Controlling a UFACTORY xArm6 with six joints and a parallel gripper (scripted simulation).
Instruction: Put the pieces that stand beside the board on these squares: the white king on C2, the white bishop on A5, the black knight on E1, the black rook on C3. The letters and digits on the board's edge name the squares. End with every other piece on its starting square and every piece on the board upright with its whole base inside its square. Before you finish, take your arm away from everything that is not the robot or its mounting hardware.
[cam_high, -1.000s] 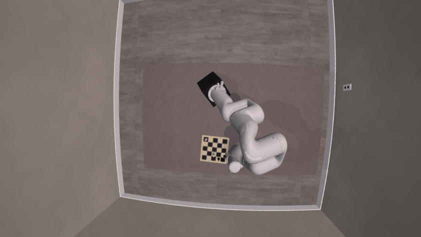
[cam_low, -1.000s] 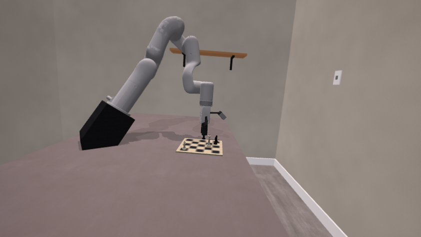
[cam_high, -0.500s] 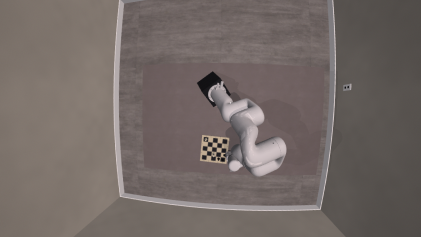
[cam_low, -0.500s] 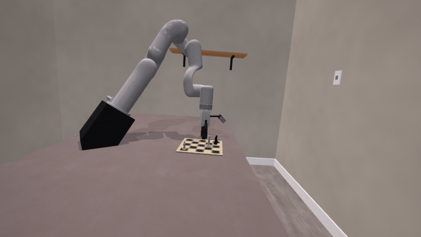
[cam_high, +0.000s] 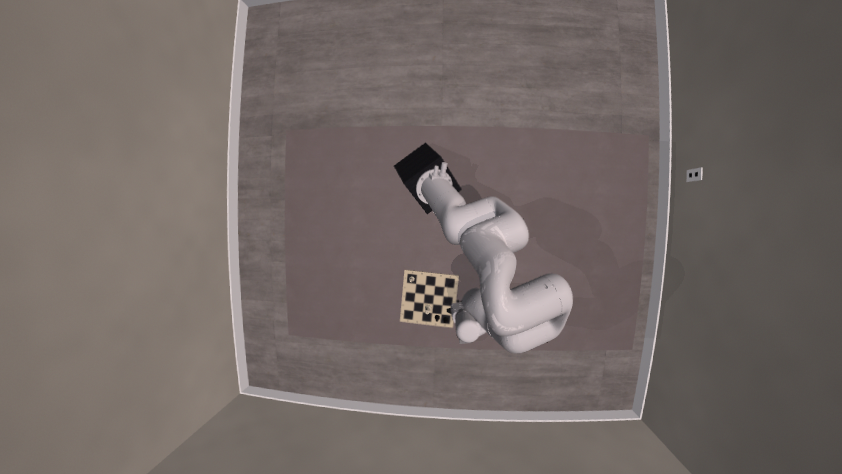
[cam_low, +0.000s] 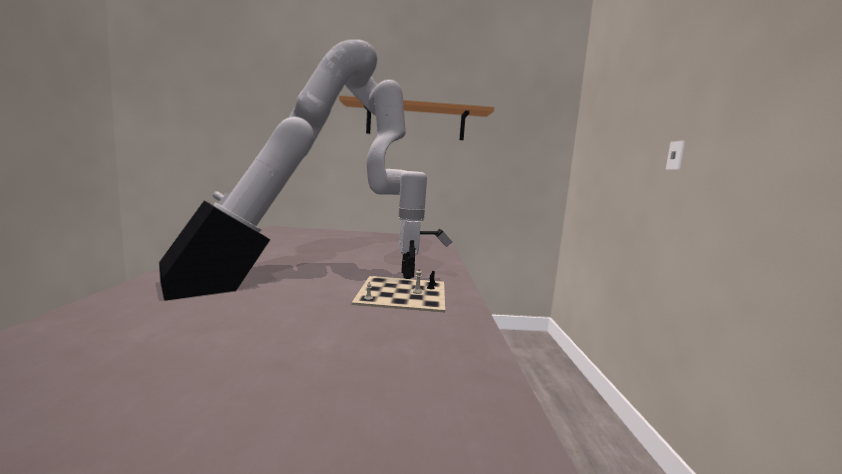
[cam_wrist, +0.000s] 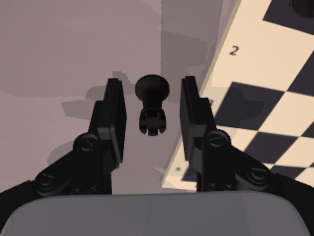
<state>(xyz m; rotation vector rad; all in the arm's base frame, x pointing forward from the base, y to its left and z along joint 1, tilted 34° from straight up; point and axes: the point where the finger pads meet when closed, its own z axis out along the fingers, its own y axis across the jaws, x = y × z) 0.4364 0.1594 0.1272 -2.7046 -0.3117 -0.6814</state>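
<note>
My hand is 50 mm short of the white king, 130 mm to the left of it and 10 mm below it. Also, from my hand: chessboard: 10 mm ahead, 140 mm to the right, 20 mm below; black piece: 80 mm ahead, 50 mm to the right, 10 mm below; white bishop: 50 mm behind, 220 mm to the right.
</note>
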